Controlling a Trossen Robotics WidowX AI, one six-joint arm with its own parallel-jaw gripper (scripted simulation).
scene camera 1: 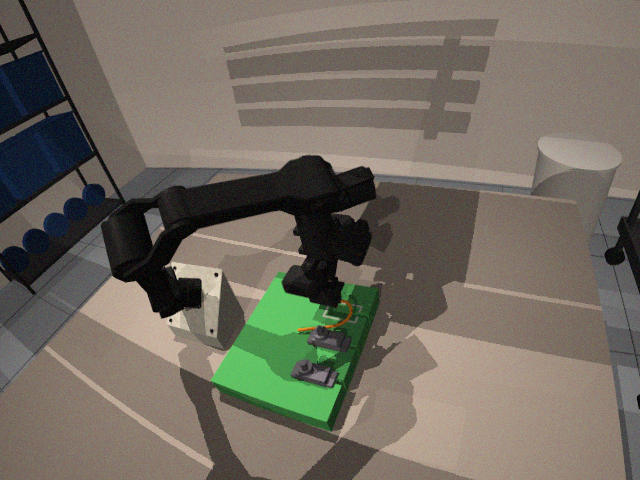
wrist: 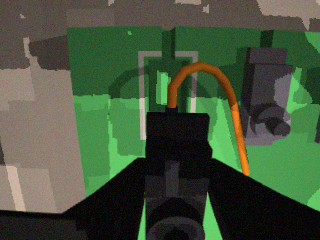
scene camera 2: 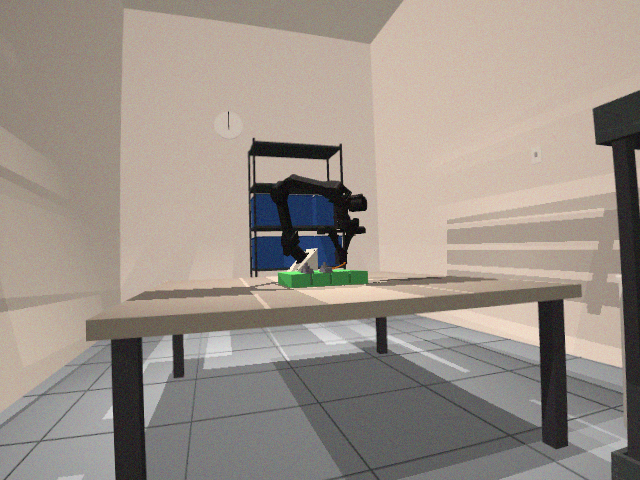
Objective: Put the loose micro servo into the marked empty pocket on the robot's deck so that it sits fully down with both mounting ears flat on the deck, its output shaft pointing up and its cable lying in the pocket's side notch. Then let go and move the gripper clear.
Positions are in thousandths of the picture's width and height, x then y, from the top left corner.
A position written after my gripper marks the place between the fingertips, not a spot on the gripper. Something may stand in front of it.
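My gripper is visible to me at (scene camera 1: 513,593), (wrist: 548,694) and (scene camera 2: 535,526). I can also see a micro servo (scene camera 1: 521,620), and there is a green deck (scene camera 1: 402,768) in the scene too.
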